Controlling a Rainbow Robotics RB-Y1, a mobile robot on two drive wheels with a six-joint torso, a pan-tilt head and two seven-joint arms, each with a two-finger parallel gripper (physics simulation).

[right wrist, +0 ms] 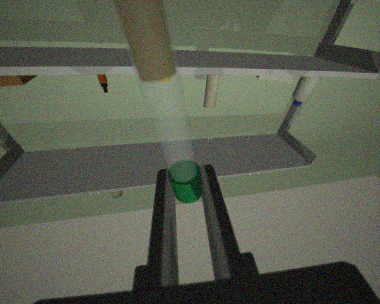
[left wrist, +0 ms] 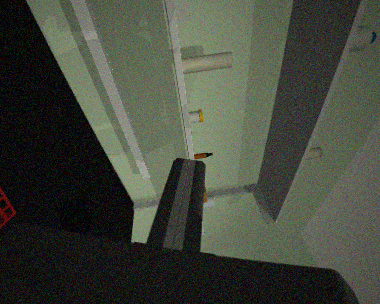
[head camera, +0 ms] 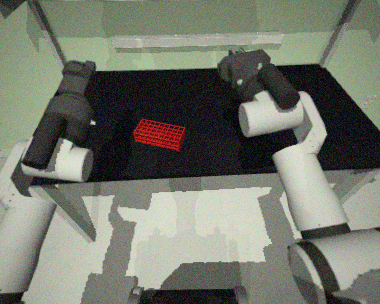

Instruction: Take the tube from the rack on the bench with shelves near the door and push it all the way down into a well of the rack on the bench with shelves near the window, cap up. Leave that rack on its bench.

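Places are measured from the robot's base along level axes (x left, y ahead, z down), in metres.
Pixels of known places: left gripper, fingertip midpoint: (left wrist: 188,171) (head camera: 91,63); right gripper, fingertip midpoint: (right wrist: 186,175) (head camera: 235,52).
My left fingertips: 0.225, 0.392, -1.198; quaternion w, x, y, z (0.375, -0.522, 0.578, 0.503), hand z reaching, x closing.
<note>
Ahead of a thing's pixels: the offset from my left fingertips to its top centre, as dx, dy, dz. "spot": to the spot under its first point. Level surfaces: height alone.
A red wire-grid rack @(-0.113, +0.156, +0.378) (head camera: 160,135) (left wrist: 4,209) rests on the black bench top @(dz +0.435) (head camera: 200,95), left of centre in the head view. My right gripper (head camera: 238,53) (right wrist: 186,175) is shut on the tube at its green cap @(spot: -0.362, +0.045, +0.018) (right wrist: 187,187). The tube's clear body @(spot: -0.369, +0.047, +0.058) (right wrist: 172,120) and yellowish lower part @(spot: -0.376, +0.048, +0.082) (right wrist: 147,45) extend from the cap toward the top of the right wrist view. This gripper is over the back right of the bench, away from the rack. My left gripper (head camera: 80,65) (left wrist: 188,171) is shut and empty, over the back left. The rack's wells look empty.
A pale bar (head camera: 200,41) runs along the wall behind the bench. Grey shelves (right wrist: 240,62) (right wrist: 225,155) carry a blue-capped bottle @(spot: +0.312, +0.571, -0.123) (right wrist: 301,90), a pale cylinder @(spot: -0.121, +0.588, -0.129) (right wrist: 212,92) and a small brown bottle @(spot: -0.515, +0.575, -0.076) (right wrist: 102,81). Grey posts (head camera: 47,35) (head camera: 340,32) rise at both back corners.
</note>
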